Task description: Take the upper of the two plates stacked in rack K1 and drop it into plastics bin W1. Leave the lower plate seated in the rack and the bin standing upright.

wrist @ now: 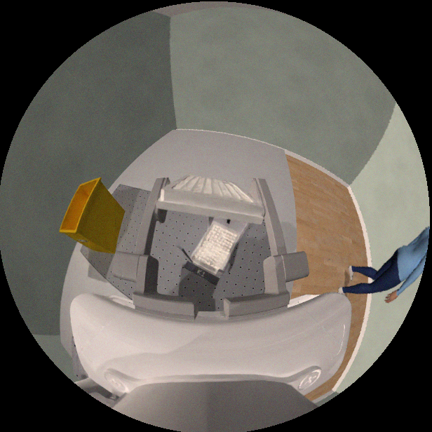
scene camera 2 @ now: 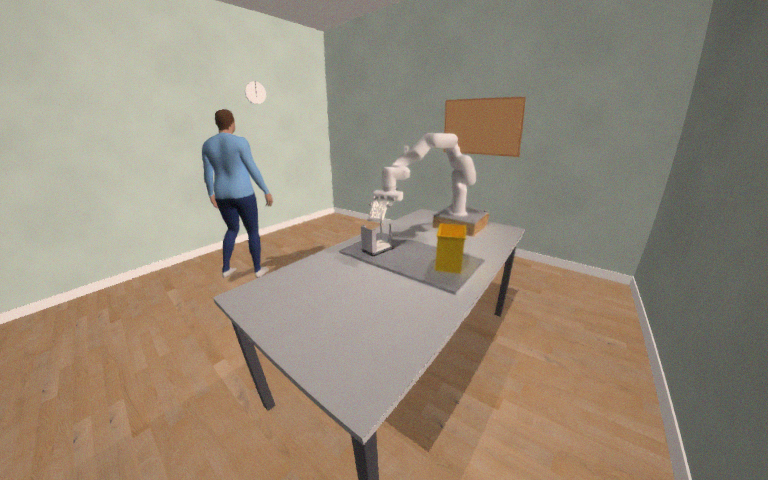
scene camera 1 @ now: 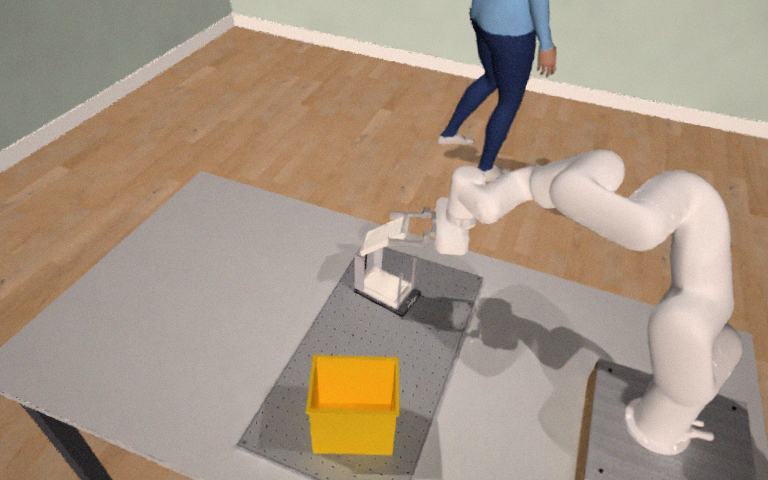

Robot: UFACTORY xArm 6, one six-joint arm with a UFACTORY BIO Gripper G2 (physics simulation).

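Places are measured from the arm's base along level axes (x back, y right, z up), in centimetres.
Pixels of known places: end effector, tool point: (scene camera 2: 380, 205) (scene camera 1: 398, 228); arm's base, origin of the base link: (scene camera 2: 458, 213) (scene camera 1: 655, 425).
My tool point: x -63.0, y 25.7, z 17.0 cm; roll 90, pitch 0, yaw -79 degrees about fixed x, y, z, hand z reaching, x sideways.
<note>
For each thing: its top centre in the pictures, then the offset to it from my tool point. Level surfaces: height alone.
- rack K1, middle of its top: (scene camera 1: 389, 256) (scene camera 2: 377, 224) dx -1.7, dy +0.7, dz -10.7 cm
- lower plate, middle of its top: (scene camera 1: 384, 283) (scene camera 2: 376, 244) dx -2.6, dy +1.1, dz -22.1 cm
- yellow bin W1, middle of its top: (scene camera 1: 354, 383) (scene camera 2: 452, 230) dx +0.7, dy -39.4, dz -7.5 cm
- dark perforated board, its level: dz -25.5 cm
- grey table, its level: dz -26.8 cm
My gripper (scene camera 1: 398, 229) (scene camera 2: 377, 208) (wrist: 210, 200) is shut on the upper plate, a white plate (scene camera 1: 380, 236) (scene camera 2: 376, 211) (wrist: 210, 209) gripped by its two sides. It is tilted and held above rack K1 (scene camera 1: 359, 273) (scene camera 2: 369, 239) (wrist: 201, 271), apart from the lower plate. The lower plate (scene camera 1: 386, 285) (wrist: 216, 244) lies in the base of the rack, between its uprights. In the wrist view the held plate hides the far part of the rack. The yellow bin W1 (scene camera 1: 353, 433) (scene camera 2: 450, 254) (wrist: 103, 220) stands upright, away from the rack.
Rack and bin stand on a dark perforated board (scene camera 1: 339, 339) (scene camera 2: 410, 264) on the grey table (scene camera 1: 169, 283) (scene camera 2: 339, 322). The arm's base plate (scene camera 1: 617, 430) is at the right in scene camera 1. A person (scene camera 1: 504, 73) (scene camera 2: 229, 169) (wrist: 395, 270) stands on the floor beyond the table.
</note>
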